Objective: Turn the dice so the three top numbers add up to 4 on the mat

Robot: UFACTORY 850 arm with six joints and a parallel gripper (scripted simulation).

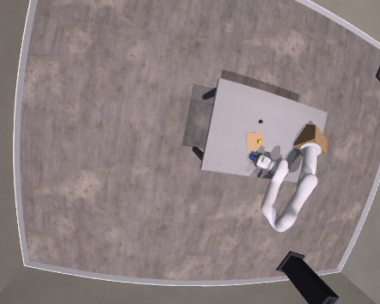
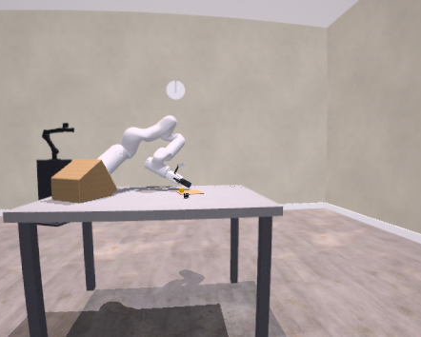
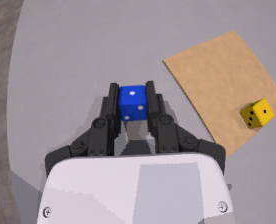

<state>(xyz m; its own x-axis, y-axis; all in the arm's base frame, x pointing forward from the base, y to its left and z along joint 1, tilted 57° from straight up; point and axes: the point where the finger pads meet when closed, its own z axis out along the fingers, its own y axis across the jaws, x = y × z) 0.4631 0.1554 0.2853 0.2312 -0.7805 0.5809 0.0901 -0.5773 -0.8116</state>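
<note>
My gripper is now 5 cm short of the tan mat, 13 cm to the left of it and 3 cm above it. From my hand the other things lie so: yellow die (15 cm to the right, 2 cm below); black die (8 cm ahead, 30 cm to the right, 2 cm below); blue die (1 cm ahead, 1 cm below).
</note>
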